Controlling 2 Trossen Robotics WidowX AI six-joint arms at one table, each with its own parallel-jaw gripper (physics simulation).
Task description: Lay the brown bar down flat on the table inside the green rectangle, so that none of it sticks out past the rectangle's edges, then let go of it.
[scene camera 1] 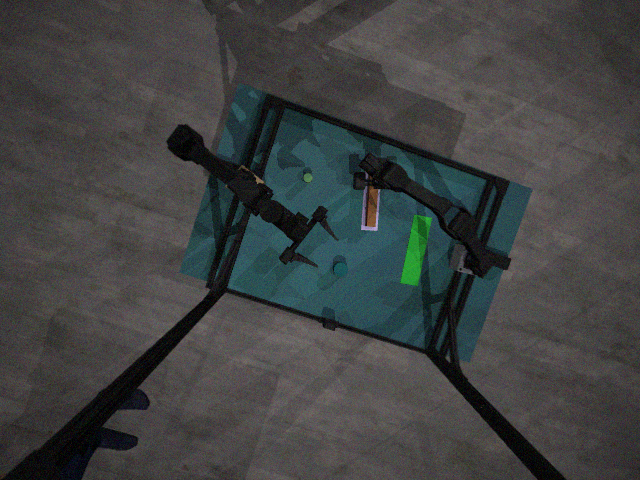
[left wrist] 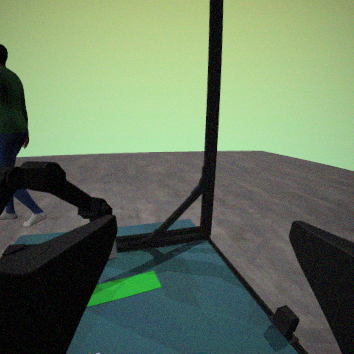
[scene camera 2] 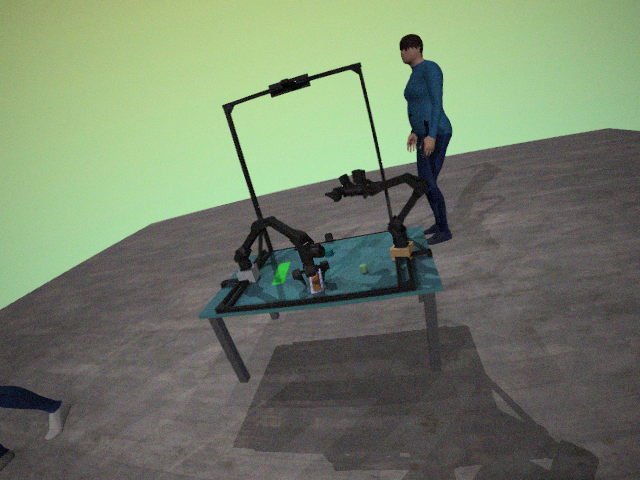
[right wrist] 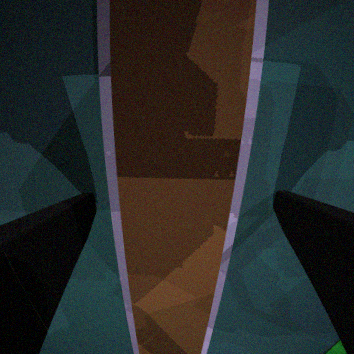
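The brown bar lies on a pale purple rectangle. Its upper end in scene camera 1 is hidden under the right arm. The green rectangle lies to the right of it in scene camera 1, without the bar. My right gripper is open above the bar, one finger to each side of it, not touching it. My left gripper is open and empty, raised high above the table, away from the bar.
A light green cylinder and a teal cylinder stand on the table. Black frame rails run along the table edges, with tall posts. A person in blue stands behind the left arm's side.
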